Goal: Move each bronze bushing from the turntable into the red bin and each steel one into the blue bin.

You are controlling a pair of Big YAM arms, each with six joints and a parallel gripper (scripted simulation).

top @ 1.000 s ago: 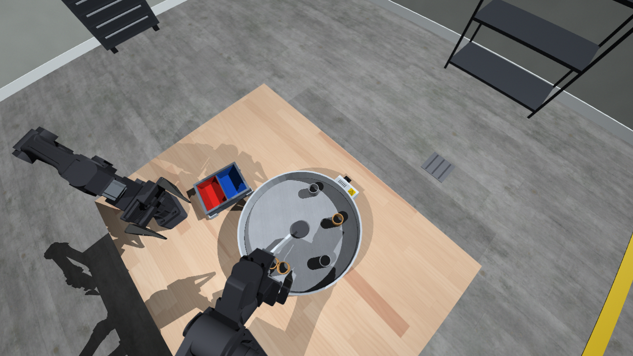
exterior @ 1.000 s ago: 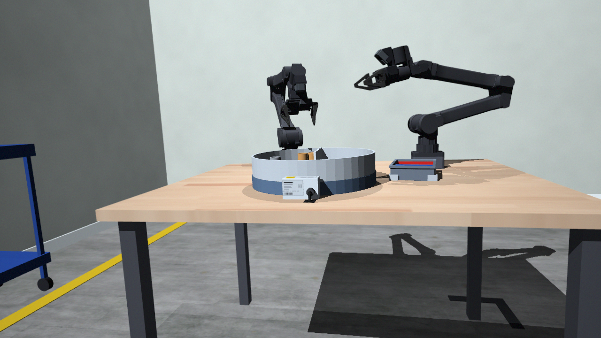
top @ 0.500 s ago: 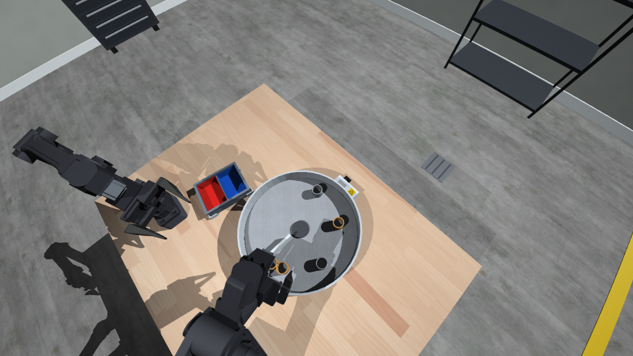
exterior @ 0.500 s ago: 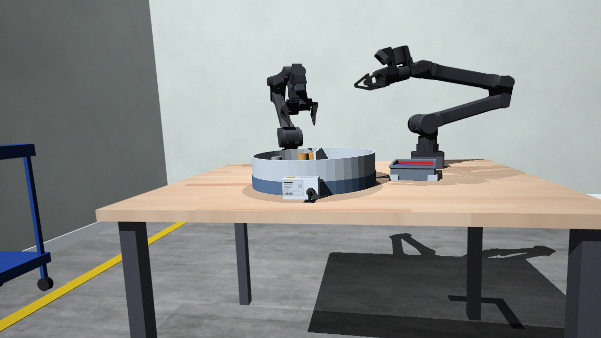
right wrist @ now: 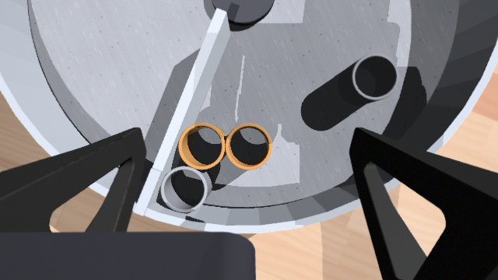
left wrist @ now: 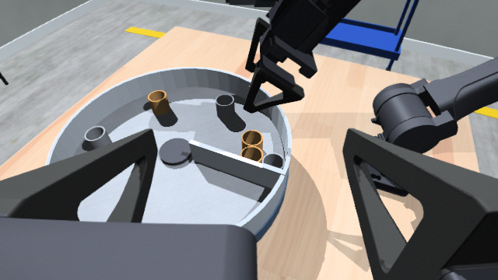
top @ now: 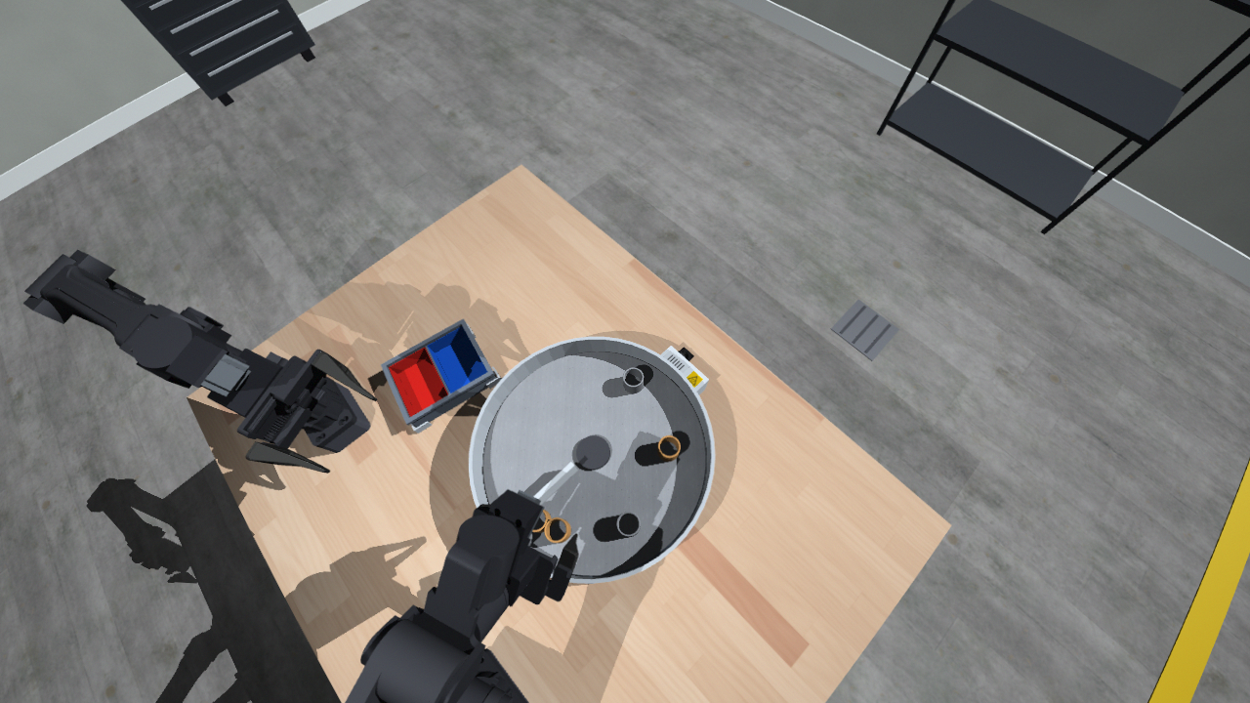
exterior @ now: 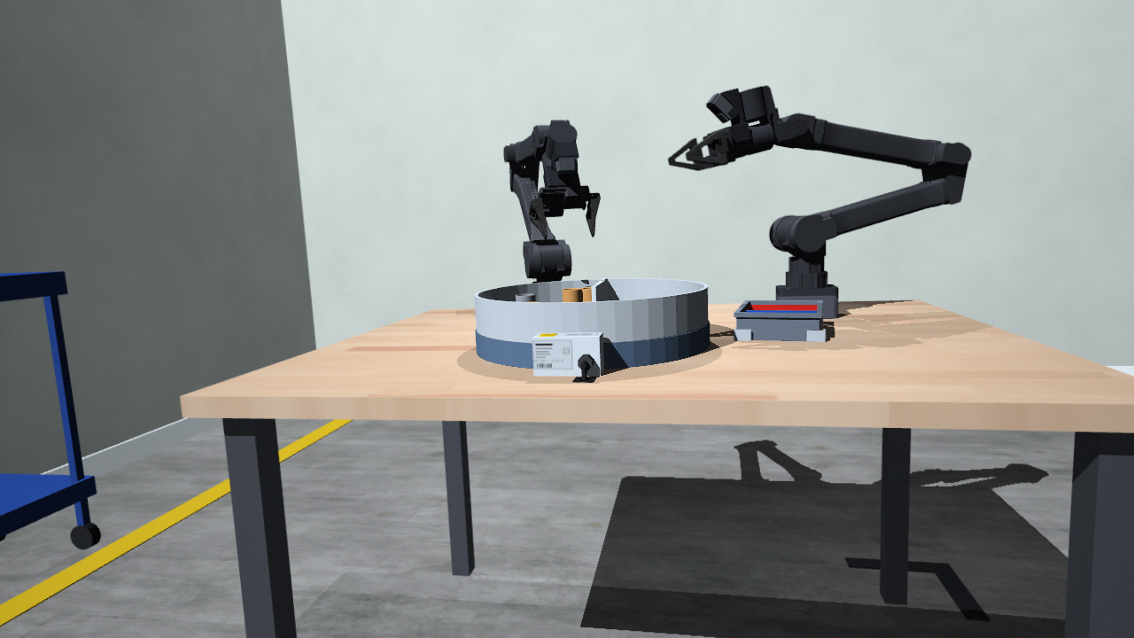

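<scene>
Right now the blue bin is 40 cm to the left of my right hand, 19 cm below it and 2 cm ahead of it. The rest, counted from my right hand: red bin 40 cm to the left, 19 cm below, 7 cm behind; grey tray 40 cm to the left, 18 cm below, 3 cm behind.
</scene>
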